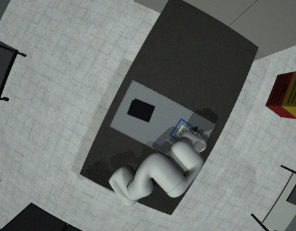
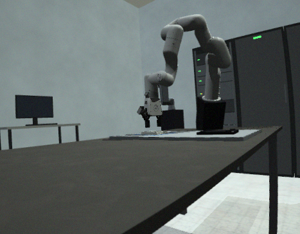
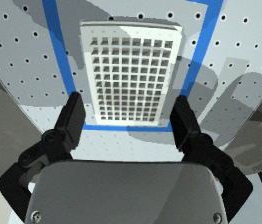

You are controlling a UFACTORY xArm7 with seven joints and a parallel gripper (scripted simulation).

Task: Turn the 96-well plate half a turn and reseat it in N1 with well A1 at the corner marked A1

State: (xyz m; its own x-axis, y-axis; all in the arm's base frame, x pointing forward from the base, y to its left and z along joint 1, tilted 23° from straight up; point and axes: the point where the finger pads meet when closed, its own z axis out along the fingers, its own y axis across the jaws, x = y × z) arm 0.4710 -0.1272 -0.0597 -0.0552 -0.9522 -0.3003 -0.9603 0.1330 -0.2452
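My gripper is now 4 cm above the white 96-well plate. Round my hand: black plate nest N1: 37 cm to the left, 4 cm below, 2 cm behind.
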